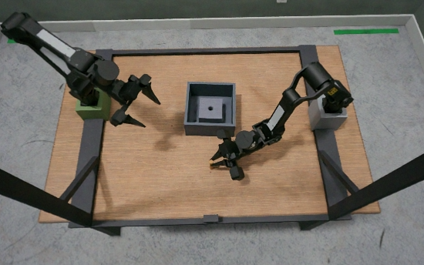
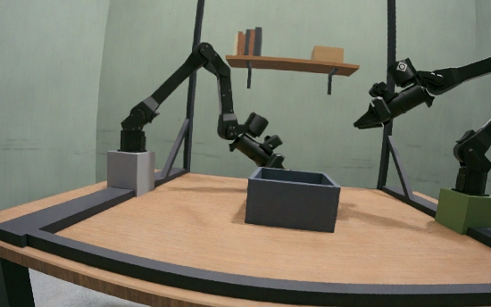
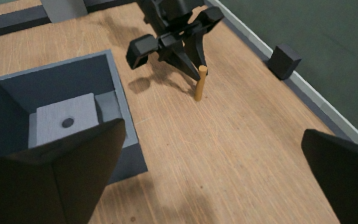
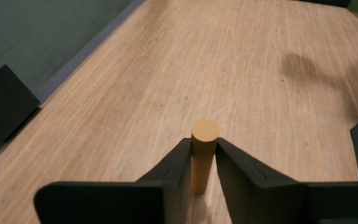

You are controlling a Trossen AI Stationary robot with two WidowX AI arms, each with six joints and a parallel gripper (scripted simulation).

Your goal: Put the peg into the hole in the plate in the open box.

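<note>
Right now the peg is 10 mm behind my right hand, 20 mm to the left of it and 40 mm below it. Also, from my right hand: grey plate (220 mm ahead, 40 mm to the left, 30 mm below); then box (220 mm ahead, 40 mm to the left, 50 mm below).
</note>
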